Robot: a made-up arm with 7 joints. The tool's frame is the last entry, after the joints.
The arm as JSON. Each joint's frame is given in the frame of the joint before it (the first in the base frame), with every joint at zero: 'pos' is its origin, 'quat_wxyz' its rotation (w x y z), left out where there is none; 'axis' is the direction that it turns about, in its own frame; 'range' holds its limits. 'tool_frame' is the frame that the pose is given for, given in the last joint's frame.
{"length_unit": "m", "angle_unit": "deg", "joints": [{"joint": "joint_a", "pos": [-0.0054, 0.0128, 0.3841], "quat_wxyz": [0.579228, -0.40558, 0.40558, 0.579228], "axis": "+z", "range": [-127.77, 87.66]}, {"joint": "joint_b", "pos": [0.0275, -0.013, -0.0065], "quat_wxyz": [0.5, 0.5, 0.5, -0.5], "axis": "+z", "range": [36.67, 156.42]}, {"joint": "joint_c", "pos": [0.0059, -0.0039, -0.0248], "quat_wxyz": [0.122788, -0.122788, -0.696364, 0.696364], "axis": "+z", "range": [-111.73, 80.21]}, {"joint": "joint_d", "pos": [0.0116, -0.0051, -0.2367], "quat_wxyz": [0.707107, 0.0, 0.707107, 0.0], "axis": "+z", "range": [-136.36, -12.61]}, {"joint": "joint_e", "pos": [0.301, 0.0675, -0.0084], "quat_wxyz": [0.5, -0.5, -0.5, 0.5], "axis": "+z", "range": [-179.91, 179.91]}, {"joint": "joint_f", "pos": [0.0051, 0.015, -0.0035], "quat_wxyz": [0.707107, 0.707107, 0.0, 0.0], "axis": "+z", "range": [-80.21, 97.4]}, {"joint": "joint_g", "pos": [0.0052, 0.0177, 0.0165], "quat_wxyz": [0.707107, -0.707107, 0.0, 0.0], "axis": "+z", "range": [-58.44, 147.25]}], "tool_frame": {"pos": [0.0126, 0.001, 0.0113], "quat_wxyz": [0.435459, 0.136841, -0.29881, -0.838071]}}
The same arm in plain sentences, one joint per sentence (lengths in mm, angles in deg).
The arm has seven revolute joints in a row. What follows holds with every joint at zero, and every direction is one of the base frame's. The first joint lies 5.4 mm along -x and 12.8 mm along +y and 384.1 mm along +z from the base frame's origin and turns about the direction (0, 0.9397, 0.342), from -127.77 to 87.66 deg. The second joint lies 13 mm along +x and 3.3 mm along +y and 28.1 mm along -z from the first joint and turns about +x, from 36.67 to 156.42 deg. The third joint lies 24.8 mm along -x and 6.9 mm along -y and 1.6 mm along +z from the second joint and turns about +z, from -111.73 to 80.21 deg. The fourth joint lies 5.1 mm along +x and 11.6 mm along +y and 236.7 mm along -z from the third joint and turns about +y, from -136.36 to -12.61 deg. The fifth joint lies 67.5 mm along -x and 8.4 mm along -y and 301 mm along -z from the fourth joint and turns about +z, from -179.91 to 179.91 deg. The sixth joint lies 5.1 mm along -x and 15 mm along -y and 3.5 mm along -z from the fifth joint and turns about +y, from -80.21 to 97.4 deg. The seventh joint lies 5.2 mm along -x and 16.5 mm along +y and 17.7 mm along +z from the sixth joint and turns about +z, from -58.44 to 147.25 deg. The tool frame, which is the frame that the pose is given for, lies 12.6 mm along -x and 1 mm along -y and 11.3 mm along +z from the seventh joint; its axes are the base frame's turned by roll 38.34, pitch -1.77 and yaw 54.3 deg (as in URDF: about the fixed x, then y, then z).
